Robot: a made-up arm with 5 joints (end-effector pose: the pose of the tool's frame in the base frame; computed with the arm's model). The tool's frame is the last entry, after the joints. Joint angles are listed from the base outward.
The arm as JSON. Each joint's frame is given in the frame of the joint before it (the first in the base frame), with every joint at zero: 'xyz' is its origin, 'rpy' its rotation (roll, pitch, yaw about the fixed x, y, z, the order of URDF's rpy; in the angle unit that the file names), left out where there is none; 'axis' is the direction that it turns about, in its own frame. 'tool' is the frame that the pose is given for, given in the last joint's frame.
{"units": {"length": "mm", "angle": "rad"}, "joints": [
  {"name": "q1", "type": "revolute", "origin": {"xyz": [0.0, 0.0, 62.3]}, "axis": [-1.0, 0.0, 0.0]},
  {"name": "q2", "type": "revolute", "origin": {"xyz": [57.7, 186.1, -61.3]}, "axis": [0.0, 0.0, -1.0]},
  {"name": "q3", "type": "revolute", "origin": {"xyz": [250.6, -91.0, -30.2]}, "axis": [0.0, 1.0, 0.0]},
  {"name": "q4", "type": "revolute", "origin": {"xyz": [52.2, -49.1, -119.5]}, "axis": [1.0, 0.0, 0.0]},
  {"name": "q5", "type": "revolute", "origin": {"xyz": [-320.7, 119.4, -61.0]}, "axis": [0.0, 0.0, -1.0]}
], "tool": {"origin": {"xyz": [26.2, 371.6, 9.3]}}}
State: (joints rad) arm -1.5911 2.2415 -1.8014 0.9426 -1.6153
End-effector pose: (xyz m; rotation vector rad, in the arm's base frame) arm -0.2342 0.7079 -0.0691 -0.1460 -0.2693 0.2084
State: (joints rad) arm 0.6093 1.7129 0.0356 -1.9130 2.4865
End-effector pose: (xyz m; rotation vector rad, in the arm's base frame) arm -0.0927 0.0059 0.0444 1.5572 1.0584 0.9508
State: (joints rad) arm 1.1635 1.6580 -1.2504 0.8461 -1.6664
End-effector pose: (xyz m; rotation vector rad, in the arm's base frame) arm 0.0192 -0.6345 -0.2904 -2.3136 -0.2711 0.9484
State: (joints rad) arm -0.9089 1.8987 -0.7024 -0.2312 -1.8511
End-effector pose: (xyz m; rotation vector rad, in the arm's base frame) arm -0.0101 0.7069 -0.0673 0.2935 0.4288 0.0702
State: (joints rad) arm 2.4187 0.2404 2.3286 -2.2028 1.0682
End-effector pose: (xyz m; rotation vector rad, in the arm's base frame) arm -0.0470 0.1546 0.1031 2.1229 -1.6231 0.0874
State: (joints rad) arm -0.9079 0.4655 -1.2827 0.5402 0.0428
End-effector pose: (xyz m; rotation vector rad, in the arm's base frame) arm 0.2863 0.4784 0.2141 0.9571 -1.1940 -0.6821
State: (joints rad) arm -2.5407 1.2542 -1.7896 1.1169 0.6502
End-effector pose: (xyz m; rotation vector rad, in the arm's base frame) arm 0.1488 -0.0491 0.2908 1.9515 -0.0963 -2.2617
